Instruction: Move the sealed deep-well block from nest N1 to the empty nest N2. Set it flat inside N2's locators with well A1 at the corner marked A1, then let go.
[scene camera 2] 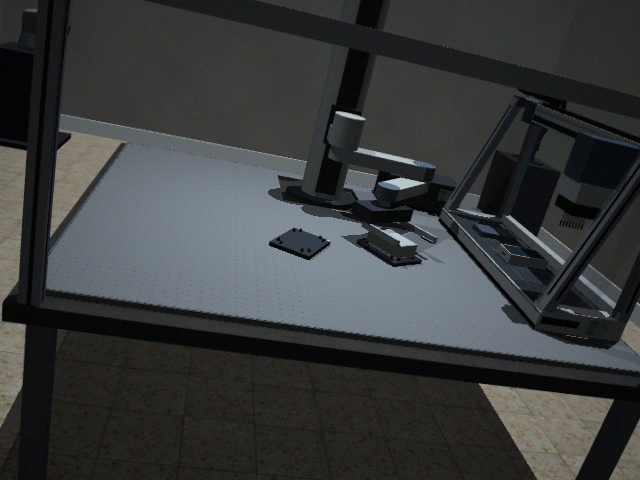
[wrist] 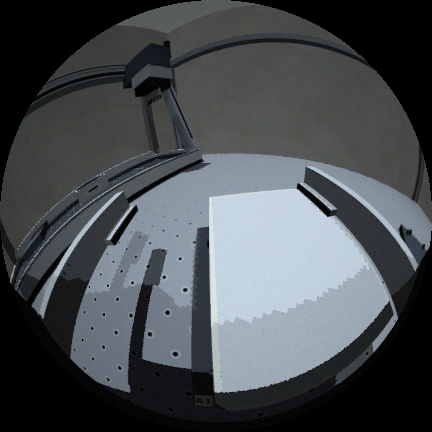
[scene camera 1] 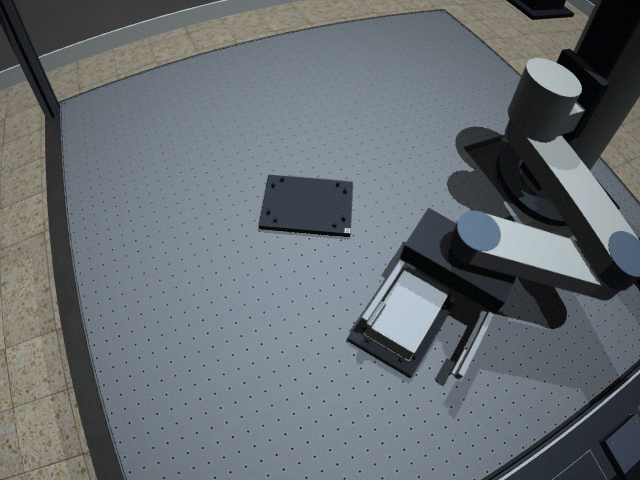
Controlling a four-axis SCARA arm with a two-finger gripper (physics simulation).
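Seen in the pictures: gripper, fingertip midpoint: (scene camera 2: 417, 242) (wrist: 214, 183) (scene camera 1: 411, 349); arm's base, origin of the base link: (scene camera 2: 319, 197).
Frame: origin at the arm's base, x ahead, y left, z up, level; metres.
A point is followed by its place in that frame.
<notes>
The sealed deep-well block (scene camera 1: 408, 312) @[x 0.494, y 0.151, z 0.066 m] (scene camera 2: 388, 241) (wrist: 285, 260) @[x 0.477, y 0.150, z 0.067 m], pale with a flat top, sits on dark nest N1 (scene camera 1: 382, 354) @[x 0.549, y 0.184, z 0.025 m] (scene camera 2: 408, 262) @[x 0.556, y 0.187, z 0.022 m] (wrist: 201, 305) @[x 0.455, y 0.189, z 0.025 m]. An A1 label (wrist: 203, 400) shows at N1's near corner in the wrist view. My gripper (scene camera 1: 412, 346) @[x 0.523, y 0.208, z 0.076 m] (scene camera 2: 416, 241) @[x 0.523, y 0.208, z 0.076 m] (wrist: 214, 183) @[x 0.523, y 0.208, z 0.076 m] is open around the block, off-centre. One finger is close along the block's edge, at the right in the wrist view; contact cannot be told. The other stands well off across a wide gap. Dark nest N2 (scene camera 1: 307, 206) @[x 0.540, y -0.121, z 0.025 m] (scene camera 2: 299, 241) @[x 0.542, y -0.135, z 0.025 m] bears no block; its small white corner mark (scene camera 1: 346, 230) @[x 0.499, y -0.046, z 0.025 m] faces N1's side.
A framed machine (scene camera 2: 535, 315) @[x 0.835, y 0.450, z 0.044 m] with a blue and white head (scene camera 2: 594, 160) @[x 0.778, y 0.484, z 0.450 m] stands at the table's right in scene camera 2. The arm's column (scene camera 2: 325, 155) @[x 0.076, y -0.030, z 0.175 m] stands behind the nests. A dark post (scene camera 1: 31, 62) @[x 1.016, y -0.685, z 0.178 m] rises at the table's far left corner in scene camera 1.
</notes>
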